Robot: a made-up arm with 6 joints. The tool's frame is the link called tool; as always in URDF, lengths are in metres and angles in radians. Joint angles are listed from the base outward.
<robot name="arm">
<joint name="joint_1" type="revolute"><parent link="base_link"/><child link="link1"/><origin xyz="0.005 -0.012 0.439"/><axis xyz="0 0 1"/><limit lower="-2.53" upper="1.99"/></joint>
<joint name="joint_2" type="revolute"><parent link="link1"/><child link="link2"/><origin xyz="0.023 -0.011 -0.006"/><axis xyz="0.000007 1 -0.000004"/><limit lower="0.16" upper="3.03"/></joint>
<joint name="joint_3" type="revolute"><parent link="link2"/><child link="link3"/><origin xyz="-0.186 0.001 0.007"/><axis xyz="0.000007 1 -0.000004"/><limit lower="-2.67" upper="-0.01"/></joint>
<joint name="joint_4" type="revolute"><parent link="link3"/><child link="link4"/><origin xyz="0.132 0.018 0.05"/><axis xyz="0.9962 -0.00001 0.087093"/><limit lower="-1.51" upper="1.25"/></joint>
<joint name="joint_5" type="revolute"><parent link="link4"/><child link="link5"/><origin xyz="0.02 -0.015 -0.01"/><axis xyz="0.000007 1 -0.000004"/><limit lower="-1" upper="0.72"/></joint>
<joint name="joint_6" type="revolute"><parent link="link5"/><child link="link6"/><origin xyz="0.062 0.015 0.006"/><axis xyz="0.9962 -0.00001 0.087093"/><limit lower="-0.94" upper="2"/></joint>
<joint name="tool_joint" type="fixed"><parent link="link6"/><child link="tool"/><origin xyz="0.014 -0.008 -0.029" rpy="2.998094 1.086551 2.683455"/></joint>
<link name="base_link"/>
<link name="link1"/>
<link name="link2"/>
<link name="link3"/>
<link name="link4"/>
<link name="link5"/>
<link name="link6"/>
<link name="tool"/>
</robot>
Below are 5 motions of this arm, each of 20 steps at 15 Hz.
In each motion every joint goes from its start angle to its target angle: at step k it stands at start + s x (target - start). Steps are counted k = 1, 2, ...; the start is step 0. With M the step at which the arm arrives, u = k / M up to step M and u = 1 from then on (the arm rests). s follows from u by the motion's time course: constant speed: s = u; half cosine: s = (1 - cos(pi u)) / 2; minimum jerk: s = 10 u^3 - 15 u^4 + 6 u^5.
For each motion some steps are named. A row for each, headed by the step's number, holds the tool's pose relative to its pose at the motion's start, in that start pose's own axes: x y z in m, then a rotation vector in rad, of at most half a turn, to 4 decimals.
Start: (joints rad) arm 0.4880 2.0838 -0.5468 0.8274 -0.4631 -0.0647
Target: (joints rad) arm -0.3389 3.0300 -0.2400 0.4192 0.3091 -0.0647
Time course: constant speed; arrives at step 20
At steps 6, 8, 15, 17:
6: 0.0187 -0.0516 0.0458 0.2969 0.5005 0.0229
8: 0.0304 -0.0679 0.0526 0.3670 0.6910 0.0320
15: 0.0753 -0.1094 0.0429 0.4810 1.4212 0.0400
17: 0.0852 -0.1165 0.0325 0.4732 1.6414 0.0283

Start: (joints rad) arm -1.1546 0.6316 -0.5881 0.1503 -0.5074 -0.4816
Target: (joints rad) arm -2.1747 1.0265 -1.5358 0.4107 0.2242 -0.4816
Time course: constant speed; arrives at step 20
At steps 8, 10, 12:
8: -0.0452 -0.0376 0.0204 0.3327 0.1049 0.0528
10: -0.0559 -0.0478 0.0229 0.4085 0.1247 0.0684
12: -0.0662 -0.0581 0.0243 0.4816 0.1421 0.0839

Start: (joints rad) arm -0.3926 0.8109 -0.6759 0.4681 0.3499 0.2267
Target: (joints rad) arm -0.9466 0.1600 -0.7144 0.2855 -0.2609 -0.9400
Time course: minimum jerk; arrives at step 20
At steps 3, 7, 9, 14, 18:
3: -0.0022 -0.0016 -0.0027 0.0064 -0.0483 -0.0179
7: -0.0160 -0.0149 -0.0278 0.1011 -0.4323 -0.1389
9: -0.0210 -0.0257 -0.0530 0.2365 -0.7479 -0.2116
14: 0.0029 -0.0460 -0.1227 0.7830 -1.4819 -0.2698
18: 0.0255 -0.0483 -0.1442 1.0435 -1.7096 -0.2389

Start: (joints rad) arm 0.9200 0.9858 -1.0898 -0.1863 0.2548 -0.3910
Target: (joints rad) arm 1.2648 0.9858 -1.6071 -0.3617 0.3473 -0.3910
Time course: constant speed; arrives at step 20
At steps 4, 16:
4: -0.0173 -0.0062 -0.0149 -0.0057 -0.1075 0.0038
16: -0.0553 -0.0332 -0.0649 -0.0248 -0.4092 0.0654

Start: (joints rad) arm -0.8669 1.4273 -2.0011 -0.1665 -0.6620 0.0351
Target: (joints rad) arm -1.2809 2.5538 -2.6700 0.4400 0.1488 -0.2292
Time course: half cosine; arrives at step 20
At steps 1, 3, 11, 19, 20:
1: 0.0018 -0.0004 0.0012 0.0044 0.0072 -0.0013
3: 0.0164 -0.0041 0.0106 0.0392 0.0636 -0.0109
11: 0.1861 -0.0818 0.0609 0.3834 0.6785 -0.0717
19: 0.3090 -0.1705 0.0286 0.5838 1.1587 -0.0204
20: 0.3106 -0.1718 0.0277 0.5861 1.1656 -0.0187

